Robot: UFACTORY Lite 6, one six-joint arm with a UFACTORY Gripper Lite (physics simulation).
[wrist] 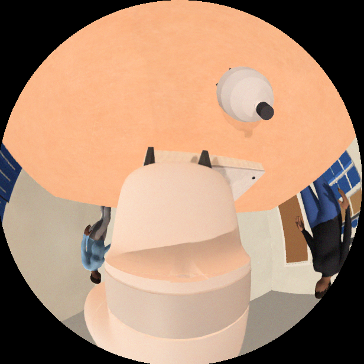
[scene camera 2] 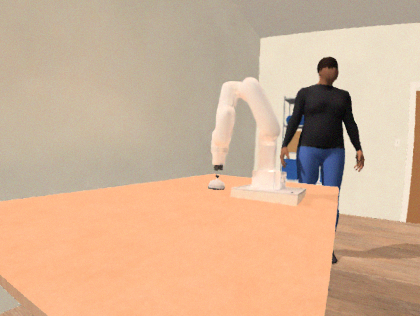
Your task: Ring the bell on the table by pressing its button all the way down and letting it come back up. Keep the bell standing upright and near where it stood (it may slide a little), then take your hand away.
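Where they show: hand, tool point: [scene camera 2: 218,167]; arm's base, link origin: [scene camera 2: 265,187].
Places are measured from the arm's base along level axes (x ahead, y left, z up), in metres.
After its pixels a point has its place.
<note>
The bell [scene camera 2: 216,185] @(y 0.033, x 0.230, z -0.015 m) [wrist: 242,95], a pale dome with a dark rim at its foot, stands upright on the table [scene camera 2: 165,240] @(y 0.679, x -0.013, z -0.037 m) [wrist: 110,90]. Its black button [scene camera 2: 217,176] @(y 0.003, x 0.244, z 0.025 m) [wrist: 265,111] is raised on top. My gripper [scene camera 2: 218,169] [wrist: 177,150] points down. In the scene view it is a little above the button, with a small gap between them. In the wrist view its two black fingertips are apart with no thing between them, so it is open, and the bell is up and to the right of them.
The arm's base plate [scene camera 2: 265,195] @(y 0.127, x -0.044, z -0.011 m) [wrist: 242,181] lies to the right of the bell in the scene view. A person in a black top [scene camera 2: 322,117] [wrist: 330,250] stands behind the table. A person in a blue shirt [wrist: 94,250] shows in the wrist view.
</note>
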